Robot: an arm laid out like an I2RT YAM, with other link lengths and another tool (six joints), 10 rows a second.
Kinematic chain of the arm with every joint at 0, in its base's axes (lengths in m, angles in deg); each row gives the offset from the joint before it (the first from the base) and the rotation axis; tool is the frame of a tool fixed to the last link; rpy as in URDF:
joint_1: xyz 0 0 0.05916 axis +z
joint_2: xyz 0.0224 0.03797 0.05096 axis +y
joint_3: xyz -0.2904 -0.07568 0 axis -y
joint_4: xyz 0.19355 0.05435 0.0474 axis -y
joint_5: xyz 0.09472 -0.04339 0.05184 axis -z
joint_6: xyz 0.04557 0 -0.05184 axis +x
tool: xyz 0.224 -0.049 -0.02 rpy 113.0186 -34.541 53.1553
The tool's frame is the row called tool.
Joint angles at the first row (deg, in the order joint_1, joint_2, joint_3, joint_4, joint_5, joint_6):
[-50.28 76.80 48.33 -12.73 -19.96 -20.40]
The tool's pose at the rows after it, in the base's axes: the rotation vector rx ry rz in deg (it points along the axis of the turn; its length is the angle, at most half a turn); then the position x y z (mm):
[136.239, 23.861, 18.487, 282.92, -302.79, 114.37]
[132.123, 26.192, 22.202, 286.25, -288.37, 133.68]
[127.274, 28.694, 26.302, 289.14, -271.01, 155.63]
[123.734, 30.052, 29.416, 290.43, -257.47, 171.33]
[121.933, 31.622, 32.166, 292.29, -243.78, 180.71]
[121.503, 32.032, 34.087, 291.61, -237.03, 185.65]
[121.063, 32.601, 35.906, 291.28, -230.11, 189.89]
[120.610, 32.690, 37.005, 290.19, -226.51, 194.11]
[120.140, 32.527, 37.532, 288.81, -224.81, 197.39]
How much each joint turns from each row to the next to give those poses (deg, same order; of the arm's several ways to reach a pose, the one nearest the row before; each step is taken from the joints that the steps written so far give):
[0.48 -4.73 -3.38 1.66 -1.09 -1.61]
[0.12 -4.79 -2.66 1.38 -2.33 -1.62]
[0.02 -5.38 -2.70 1.34 -2.84 -1.75]
[0.00 -4.04 -2.15 1.28 -2.11 -0.75]
[-0.13 -2.64 -0.92 -0.12 -2.44 -0.37]
[-1.01 -1.26 -0.28 -0.34 -2.32 0.11]
[-0.92 -1.13 -0.29 -0.30 -2.25 0.03]
[-0.75 -0.89 -0.09 -0.24 -1.39 0.08]
[-0.43 -0.79 -0.15 -0.06 -0.60 0.08]

